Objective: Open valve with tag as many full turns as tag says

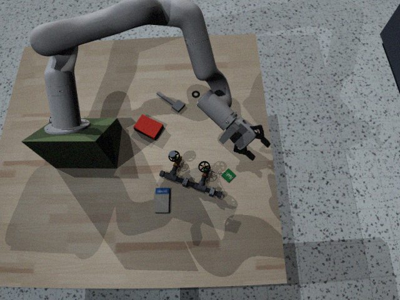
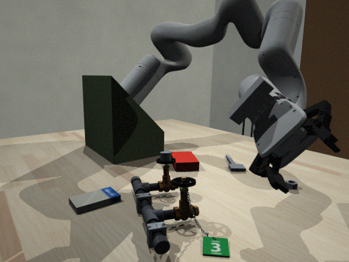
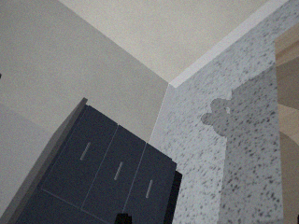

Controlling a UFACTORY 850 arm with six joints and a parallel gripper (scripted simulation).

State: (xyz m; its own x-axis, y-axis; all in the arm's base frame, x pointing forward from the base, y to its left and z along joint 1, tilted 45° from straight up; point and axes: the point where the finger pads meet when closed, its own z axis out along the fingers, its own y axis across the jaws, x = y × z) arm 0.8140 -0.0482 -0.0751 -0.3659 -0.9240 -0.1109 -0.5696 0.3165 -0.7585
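Right now my hand is 19 cm above the green tag, 12 cm past it and 4 cm to the left of it. From my hand the other things lie so: red block (50 cm behind, 18 cm to the left, 17 cm below); grey-and-blue block (40 cm behind, 18 cm below, 17 cm to the right); grey bar tool (40 cm behind, 33 cm to the left, 18 cm below).
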